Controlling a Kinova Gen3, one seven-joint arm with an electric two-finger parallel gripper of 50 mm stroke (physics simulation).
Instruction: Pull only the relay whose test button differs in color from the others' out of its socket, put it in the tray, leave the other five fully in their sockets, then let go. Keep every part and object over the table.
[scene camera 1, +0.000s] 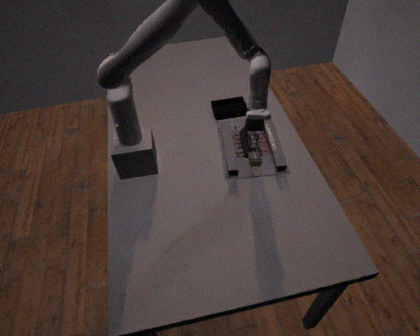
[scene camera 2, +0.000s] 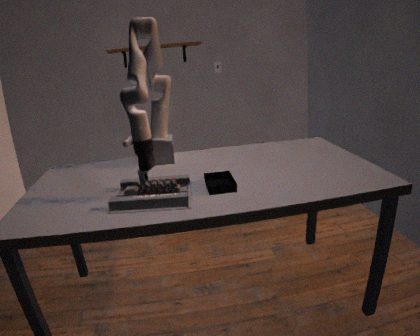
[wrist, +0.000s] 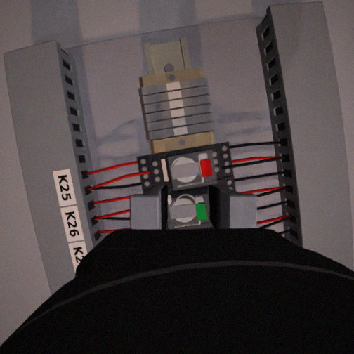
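Seen in the pictures: gripper, fingertip midpoint: (scene camera 1: 253, 142) (scene camera 2: 144, 183); arm's base at its link origin: (scene camera 1: 131, 139) (scene camera 2: 158, 136).
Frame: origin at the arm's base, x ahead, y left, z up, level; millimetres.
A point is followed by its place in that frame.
Observation:
A relay with a green test button (wrist: 190, 210) is in the socket row, between my fingers. My gripper (scene camera 1: 251, 143) {y -167, x 470, z -73 mm} (scene camera 2: 144, 179) {y -167, x 470, z -73 mm} (wrist: 187, 201) is shut on it, one fingertip at each side. Whether the relay is fully seated or slightly raised cannot be told. A relay with a red test button (wrist: 186, 170) sits in the adjacent socket, towards the terminal blocks. The other four relays are hidden by the gripper in the wrist view, and their buttons are too small to tell in the scene views. The black tray (scene camera 1: 215, 113) {y 123, x 427, z -111 mm} (scene camera 2: 222, 191) {y 117, x 587, z -126 mm} stands beside the relay panel.
Grey wire ducts (wrist: 36, 130) (wrist: 311, 110) (scene camera 2: 149, 202) {y -176, x 590, z -106 mm} flank the sockets, with red and black wires running to them. Grey terminal blocks (wrist: 155, 112) stand on the same rail. Labels K25 (wrist: 63, 186) and K26 (wrist: 72, 223) are on one duct. The arm's grey base block (scene camera 1: 135, 162) {y -84, x -15, z -47 mm} stands apart.

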